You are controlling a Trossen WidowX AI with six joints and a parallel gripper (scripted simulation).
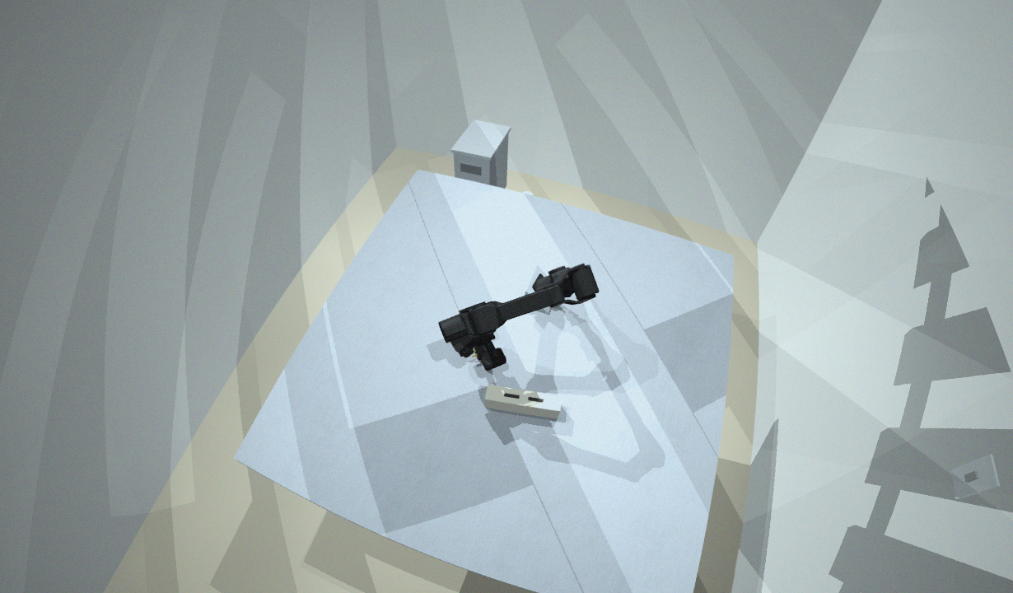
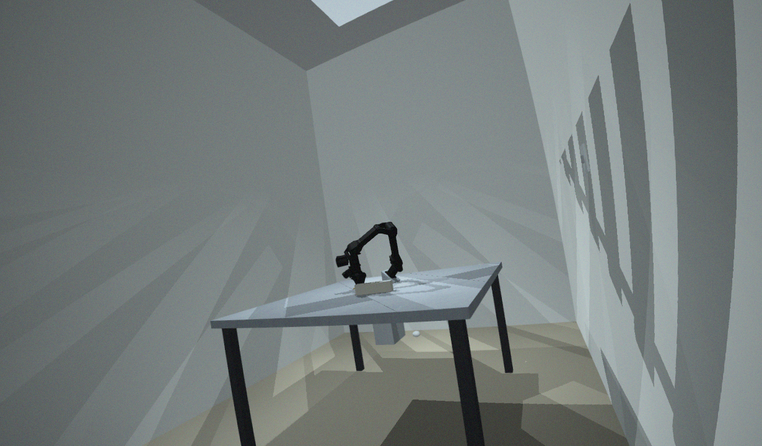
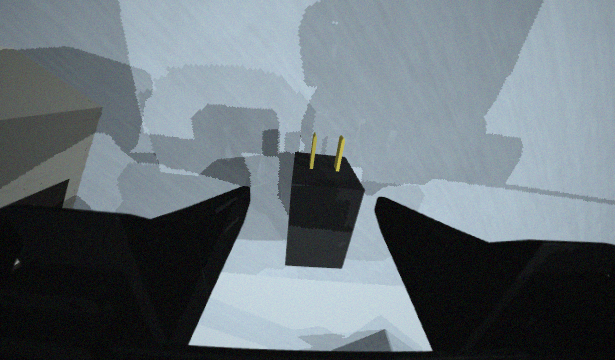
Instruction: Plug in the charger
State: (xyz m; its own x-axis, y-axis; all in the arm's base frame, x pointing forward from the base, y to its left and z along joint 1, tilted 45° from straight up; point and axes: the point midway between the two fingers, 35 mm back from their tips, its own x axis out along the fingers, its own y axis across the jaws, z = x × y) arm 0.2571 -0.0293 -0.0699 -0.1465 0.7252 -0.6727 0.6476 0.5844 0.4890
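The black two-prong charger lies 10 mm ahead of my gripper tip, 10 mm to the right of it and 10 mm above it.
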